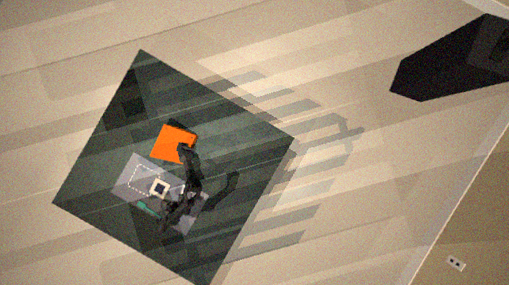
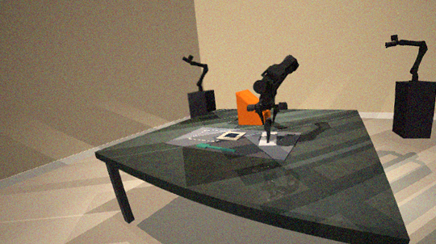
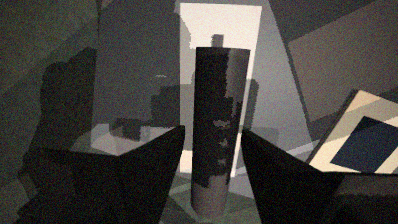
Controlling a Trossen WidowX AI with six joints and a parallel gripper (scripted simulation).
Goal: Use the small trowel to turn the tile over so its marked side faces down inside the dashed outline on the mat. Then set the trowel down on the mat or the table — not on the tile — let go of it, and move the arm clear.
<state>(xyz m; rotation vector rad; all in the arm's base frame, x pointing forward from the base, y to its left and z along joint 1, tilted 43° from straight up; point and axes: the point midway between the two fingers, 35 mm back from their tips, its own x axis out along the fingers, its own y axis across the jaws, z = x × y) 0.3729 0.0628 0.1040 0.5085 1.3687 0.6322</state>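
Now: gripper tip 3 cm above the grey trowel and 2 cm past it. The rest, counted from my gripper tip: grey mat: 19 cm to the right, 9 cm below, 2 cm ahead; then tile: 20 cm to the right, 6 cm below, 2 cm behind; then teal trowel: 23 cm to the right, 15 cm ahead, 6 cm below.
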